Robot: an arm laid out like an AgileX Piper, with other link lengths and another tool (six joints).
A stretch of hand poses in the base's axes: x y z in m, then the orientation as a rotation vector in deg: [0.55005, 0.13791, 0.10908, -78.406, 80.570, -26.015]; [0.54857, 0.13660, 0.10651, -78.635, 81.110, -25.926]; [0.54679, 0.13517, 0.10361, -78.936, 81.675, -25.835]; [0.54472, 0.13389, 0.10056, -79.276, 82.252, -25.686]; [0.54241, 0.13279, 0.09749, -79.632, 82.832, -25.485]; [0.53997, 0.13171, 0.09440, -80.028, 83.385, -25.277]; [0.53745, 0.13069, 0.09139, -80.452, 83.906, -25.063]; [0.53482, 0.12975, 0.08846, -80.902, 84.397, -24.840]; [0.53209, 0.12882, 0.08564, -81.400, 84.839, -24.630]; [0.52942, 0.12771, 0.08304, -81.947, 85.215, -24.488]
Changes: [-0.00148, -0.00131, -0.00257, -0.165, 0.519, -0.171]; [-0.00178, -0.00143, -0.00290, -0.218, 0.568, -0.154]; [-0.00207, -0.00128, -0.00305, -0.213, 0.616, -0.118]; [-0.00231, -0.00110, -0.00307, -0.195, 0.645, -0.089]; [-0.00244, -0.00108, -0.00309, -0.217, 0.645, -0.054]; [-0.00252, -0.00102, -0.00301, -0.230, 0.636, -0.022]; [-0.00263, -0.00094, -0.00293, -0.240, 0.629, 0.010]; [-0.00273, -0.00093, -0.00282, -0.275, 0.609, 0.051]; [-0.00267, -0.00111, -0.00260, -0.341, 0.556, 0.079]
